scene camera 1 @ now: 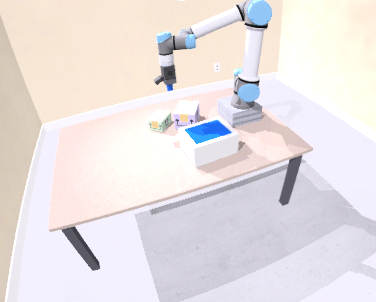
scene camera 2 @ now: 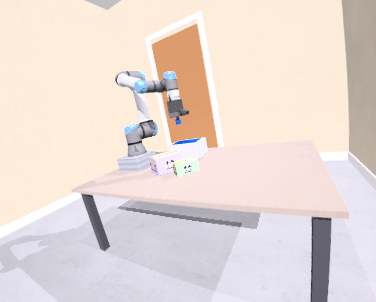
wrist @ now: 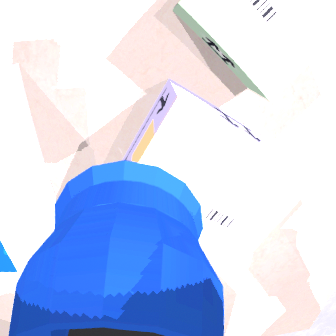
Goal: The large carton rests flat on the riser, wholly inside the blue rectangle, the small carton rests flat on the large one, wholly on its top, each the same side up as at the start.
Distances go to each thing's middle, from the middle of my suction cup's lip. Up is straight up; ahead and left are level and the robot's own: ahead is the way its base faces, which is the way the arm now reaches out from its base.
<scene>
My suction cup is now 240 mm above the large lilac carton (wrist: 245, 184), 100 mm past it and 80 mm to the left of it. The rest, counted from my suction cup: white riser (scene camera 1: 210, 140) 240 mm to the left, 230 mm below, 120 mm behind; then small pale green carton (wrist: 265, 52) 260 mm below, 110 mm to the right, 60 mm ahead.
</scene>
